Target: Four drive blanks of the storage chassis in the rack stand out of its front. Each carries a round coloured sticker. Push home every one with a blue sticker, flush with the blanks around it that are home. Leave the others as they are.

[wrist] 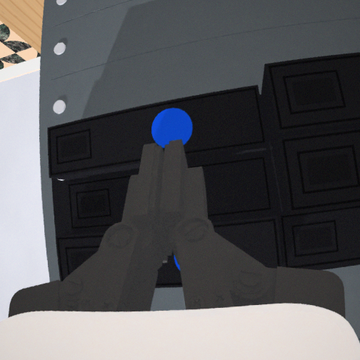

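Observation:
A black drive blank (225, 117) at the upper left of the bank carries a round blue sticker (172, 125). A strip of its underside shows, and it stands out from the blank (240, 185) below it. A second blue sticker (177, 262) shows in part on the lowest left blank (250, 245); the gripper hides the rest. How far that blank stands out is hard to tell. My gripper (169, 165) is shut and empty. Its tips overlap the lower edge of the upper blue sticker in the view; whether they touch the blank cannot be told.
More black blanks (315, 92) (327, 167) (315, 237) form a column on the right. A grey panel (200, 55) with round light studs (59, 48) lies above the bank. A pale surface (20, 175) and a wood surface (25, 17) show at the left.

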